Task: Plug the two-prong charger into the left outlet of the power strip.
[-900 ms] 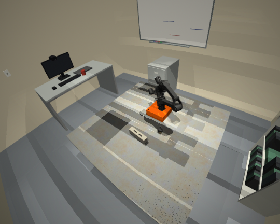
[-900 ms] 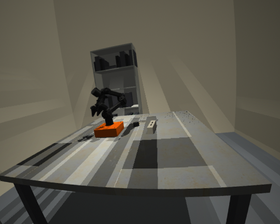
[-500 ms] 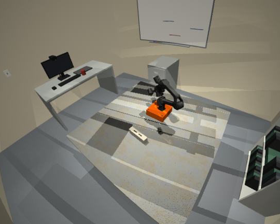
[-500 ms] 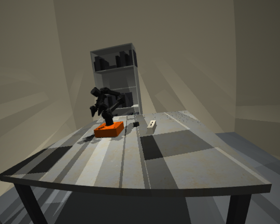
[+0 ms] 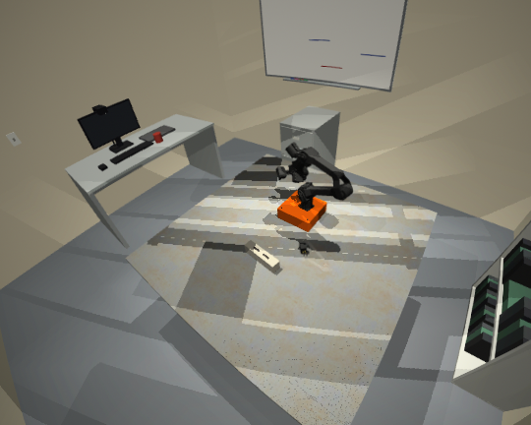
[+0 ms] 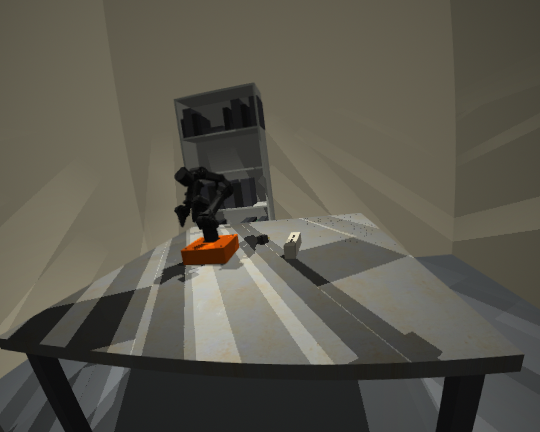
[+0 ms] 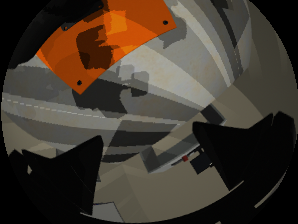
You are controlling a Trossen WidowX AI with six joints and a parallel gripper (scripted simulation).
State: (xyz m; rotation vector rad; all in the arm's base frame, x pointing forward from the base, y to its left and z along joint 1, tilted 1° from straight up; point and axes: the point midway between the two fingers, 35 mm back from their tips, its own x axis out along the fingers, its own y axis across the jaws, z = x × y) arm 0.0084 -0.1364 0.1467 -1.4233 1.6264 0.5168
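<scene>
The black two-prong charger is 21 cm ahead of my gripper tip, 33 cm to the left of it and 17 cm below it.
</scene>
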